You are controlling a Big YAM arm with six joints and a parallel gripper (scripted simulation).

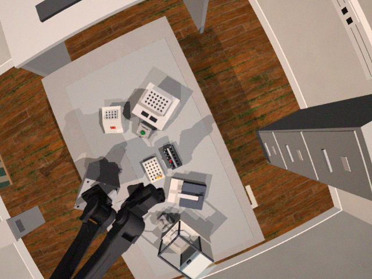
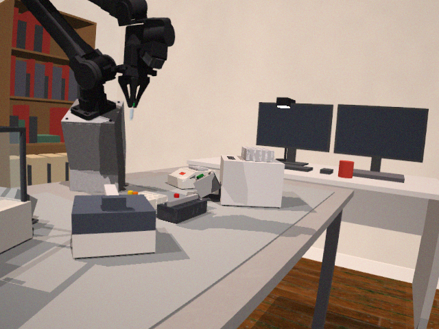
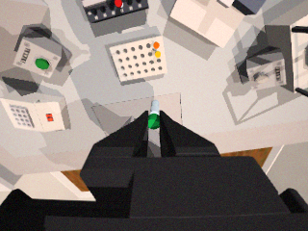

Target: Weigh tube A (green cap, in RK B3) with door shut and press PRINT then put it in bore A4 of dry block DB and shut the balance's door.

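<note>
Now: hand 39 cm to the left of the pale pan, 20 cm above it and 7 cm past it. Round my hand: spectrophotometer 21 cm below, 18 cm to the right, 11 cm ahead; then black magnet block 25 cm below, 14 cm ahead, 4 cm to the left; then tube rack 26 cm below, 3 cm to the left, 1 cm ahead.
</note>
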